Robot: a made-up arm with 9 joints. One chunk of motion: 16 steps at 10 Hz.
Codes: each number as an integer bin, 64 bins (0 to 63) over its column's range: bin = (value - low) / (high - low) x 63, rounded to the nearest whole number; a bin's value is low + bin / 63 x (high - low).
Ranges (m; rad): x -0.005..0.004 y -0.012..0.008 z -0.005..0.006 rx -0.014..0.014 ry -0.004..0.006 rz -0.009..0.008
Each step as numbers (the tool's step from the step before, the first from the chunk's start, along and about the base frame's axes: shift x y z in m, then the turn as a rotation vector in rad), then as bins.
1 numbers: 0.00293 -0.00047 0.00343 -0.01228 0.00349 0.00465
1 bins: 56 36 48 4 47 51
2 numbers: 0.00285 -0.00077 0.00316 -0.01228 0.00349 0.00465
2 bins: 55 35 47 4 47 51
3 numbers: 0.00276 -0.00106 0.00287 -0.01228 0.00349 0.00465
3 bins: 54 34 45 4 47 51
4 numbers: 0.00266 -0.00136 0.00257 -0.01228 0.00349 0.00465
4 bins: 54 34 43 4 47 51
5 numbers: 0.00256 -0.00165 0.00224 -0.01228 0.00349 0.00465
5 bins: 53 33 41 4 47 51
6 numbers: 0.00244 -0.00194 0.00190 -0.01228 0.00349 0.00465
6 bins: 52 32 40 4 47 51
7 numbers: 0.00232 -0.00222 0.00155 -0.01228 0.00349 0.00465
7 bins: 51 31 38 4 47 51
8 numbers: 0.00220 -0.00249 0.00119 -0.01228 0.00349 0.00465
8 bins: 50 30 35 4 47 51
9 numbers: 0.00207 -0.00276 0.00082 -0.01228 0.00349 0.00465
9 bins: 49 29 33 4 47 51
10 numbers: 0.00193 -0.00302 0.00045 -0.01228 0.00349 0.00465
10 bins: 49 28 31 4 47 51
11 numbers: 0.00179 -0.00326 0.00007 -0.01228 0.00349 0.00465
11 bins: 48 28 29 4 47 51
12 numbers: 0.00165 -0.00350 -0.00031 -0.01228 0.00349 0.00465
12 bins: 47 27 27 4 47 51
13 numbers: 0.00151 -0.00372 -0.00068 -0.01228 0.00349 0.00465
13 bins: 46 26 25 4 47 51
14 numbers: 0.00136 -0.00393 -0.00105 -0.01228 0.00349 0.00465
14 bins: 45 25 23 4 47 51
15 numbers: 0.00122 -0.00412 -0.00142 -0.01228 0.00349 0.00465
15 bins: 44 25 21 4 47 51
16 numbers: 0.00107 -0.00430 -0.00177 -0.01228 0.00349 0.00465
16 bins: 42 24 18 4 47 51
